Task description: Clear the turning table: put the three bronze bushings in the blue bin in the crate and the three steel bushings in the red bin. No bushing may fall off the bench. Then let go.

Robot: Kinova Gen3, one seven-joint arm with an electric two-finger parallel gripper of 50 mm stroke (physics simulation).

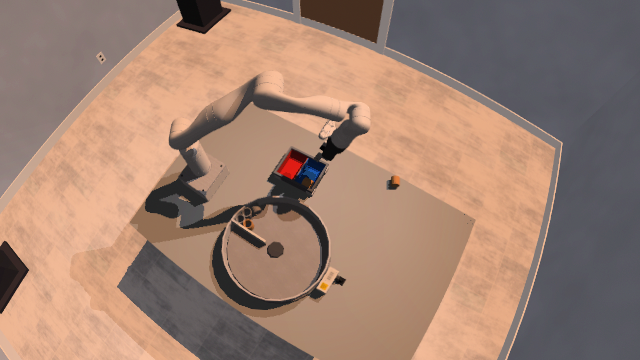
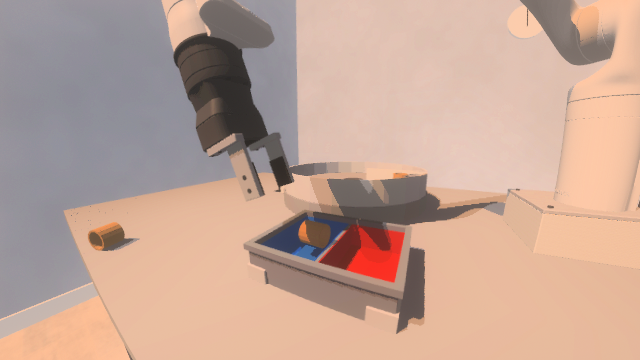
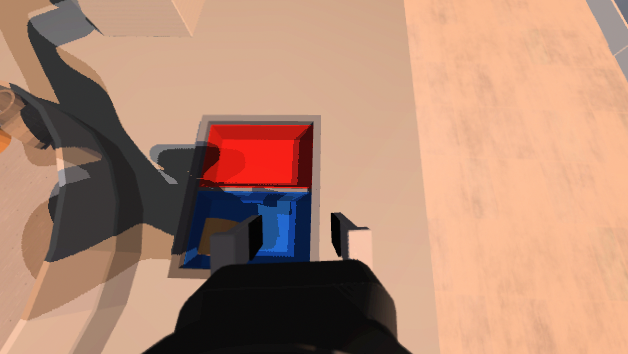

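Seen in the pictures: gripper, fingertip midpoint: (image 1: 318,154) (image 2: 272,190) (image 3: 297,228); arm's base, link origin: (image 1: 201,167) (image 2: 587,203).
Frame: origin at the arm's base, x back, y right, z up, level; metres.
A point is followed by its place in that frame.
My gripper (image 1: 319,157) @(x -0.440, y -0.277, z 0.043 m) (image 2: 271,190) @(x -0.440, y -0.277, z 0.043 m) (image 3: 297,228) @(x -0.440, y -0.277, z 0.043 m) is open and empty, above the blue-bin end of the crate. A bronze bushing (image 1: 307,183) @(x -0.444, y -0.172, z -0.034 m) (image 2: 314,233) @(x -0.431, y -0.198, z -0.042 m) (image 3: 216,235) is in the blue bin (image 1: 312,170) @(x -0.423, y -0.251, z -0.070 m) (image 3: 284,220) @(x -0.415, y -0.250, z -0.071 m), at the turning-table side. The red bin (image 1: 291,166) @(x -0.333, y -0.224, z -0.071 m) (image 2: 375,262) @(x -0.336, y -0.191, z -0.071 m) (image 3: 260,160) @(x -0.335, y -0.212, z -0.071 m) is empty. A second bronze bushing (image 1: 395,181) @(x -0.769, y -0.363, z -0.039 m) (image 2: 106,236) @(x -0.748, y -0.376, z -0.052 m) lies on its side near the bench edge. A third bronze bushing (image 1: 248,224) (image 2: 400,175) @(x -0.334, y 0.091, z 0.013 m) (image 3: 4,141) @(x -0.336, y 0.091, z -0.019 m) is on the turning table (image 1: 280,280) @(x -0.555, y 0.238, z -0.024 m) with three steel bushings (image 1: 247,212), close together by the wall and divider.
The grey crate (image 2: 320,287) @(x -0.374, y -0.289, z -0.053 m) stands between the gripper and the turning table's raised wall. A divider bar (image 1: 250,234) @(x -0.364, y 0.141, z 0.001 m) and a dark centre hub (image 1: 275,249) @(x -0.477, y 0.140, z -0.015 m) are inside the turning table. A small yellow-marked box (image 1: 327,281) @(x -0.713, y 0.154, z -0.019 m) is at its outer side. The arm's base (image 1: 212,180) @(x -0.086, y 0.026, z -0.002 m) stands left of the crate.
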